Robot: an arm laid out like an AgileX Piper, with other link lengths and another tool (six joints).
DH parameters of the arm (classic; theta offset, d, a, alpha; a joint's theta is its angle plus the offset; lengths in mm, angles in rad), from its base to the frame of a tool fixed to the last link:
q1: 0 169.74 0 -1.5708
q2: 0.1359 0 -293.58 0
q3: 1.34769 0 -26.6 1.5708
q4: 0 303.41 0 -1.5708
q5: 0 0 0 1.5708
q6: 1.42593 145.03 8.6 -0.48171
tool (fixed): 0 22.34 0 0
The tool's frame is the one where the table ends.
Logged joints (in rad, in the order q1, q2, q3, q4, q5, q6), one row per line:
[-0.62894 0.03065 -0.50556 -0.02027 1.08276 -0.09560]
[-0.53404 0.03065 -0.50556 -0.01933 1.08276 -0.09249]
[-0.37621 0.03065 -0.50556 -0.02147 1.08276 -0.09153]
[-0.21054 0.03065 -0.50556 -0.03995 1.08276 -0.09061]
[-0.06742 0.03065 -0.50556 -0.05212 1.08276 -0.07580]
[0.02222 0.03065 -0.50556 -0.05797 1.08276 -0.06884]
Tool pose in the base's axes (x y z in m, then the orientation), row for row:
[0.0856 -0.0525 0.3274 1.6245 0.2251 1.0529]
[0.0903 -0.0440 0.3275 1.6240 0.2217 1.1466]
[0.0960 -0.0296 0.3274 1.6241 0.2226 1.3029]
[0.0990 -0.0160 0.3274 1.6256 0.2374 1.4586]
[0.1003 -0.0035 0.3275 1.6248 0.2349 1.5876]
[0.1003 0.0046 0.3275 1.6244 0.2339 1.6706]
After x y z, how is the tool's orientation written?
As angles about the fixed x, y, z axes (roll, pitch, yaw), in radians.
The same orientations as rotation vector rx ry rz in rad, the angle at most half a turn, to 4 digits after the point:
[1.3381 0.9821 0.6246]
[1.2993 1.0474 0.6984]
[1.2258 1.1582 0.8150]
[1.1365 1.2723 0.9186]
[1.0652 1.3565 1.0161]
[1.0164 1.4099 1.0778]

